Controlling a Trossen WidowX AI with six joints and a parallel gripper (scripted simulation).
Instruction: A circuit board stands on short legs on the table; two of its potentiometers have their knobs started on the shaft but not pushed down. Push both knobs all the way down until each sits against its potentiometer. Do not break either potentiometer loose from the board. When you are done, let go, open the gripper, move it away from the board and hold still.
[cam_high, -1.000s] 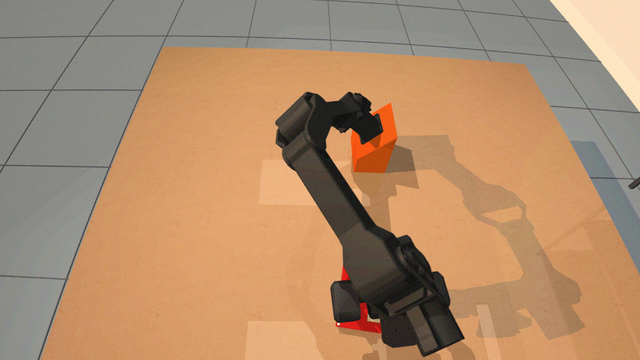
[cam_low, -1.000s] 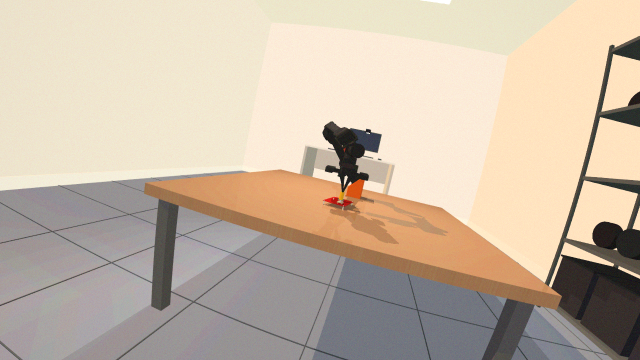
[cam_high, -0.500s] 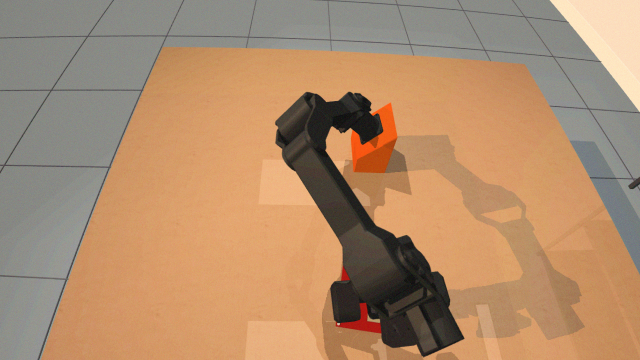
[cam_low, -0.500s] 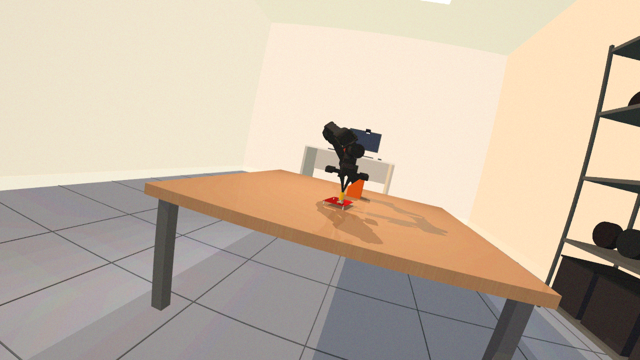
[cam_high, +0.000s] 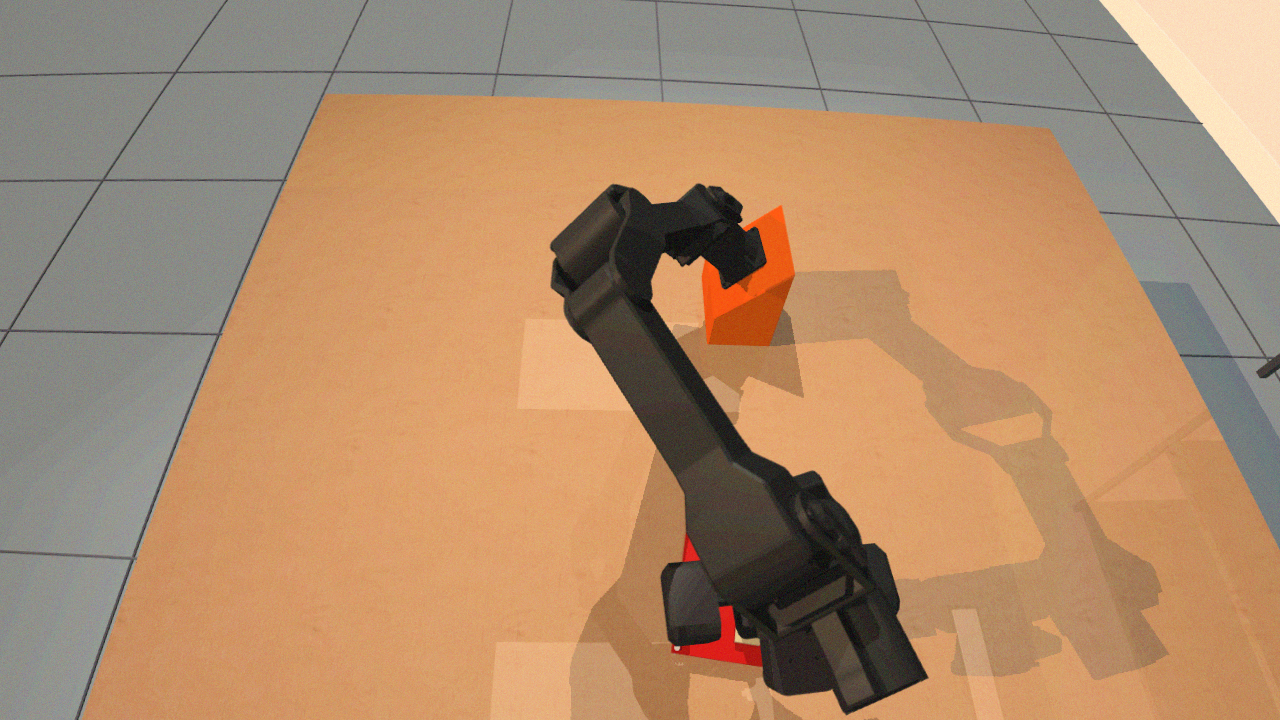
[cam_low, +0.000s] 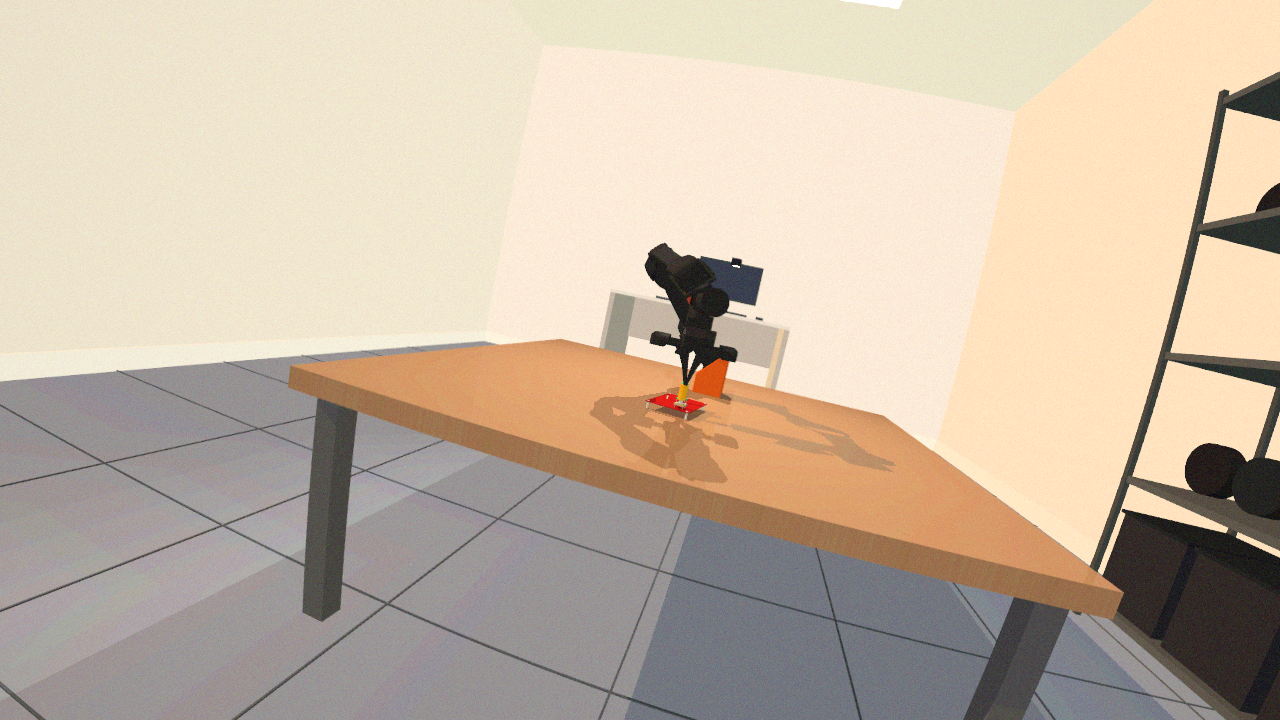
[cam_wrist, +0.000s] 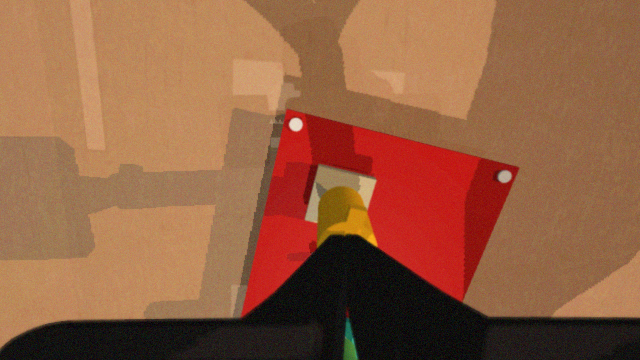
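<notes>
Right now my gripper tip is 2 cm above the yellow knob. Round my gripper tip: green knob: 7 cm behind, 2 cm below.
</notes>
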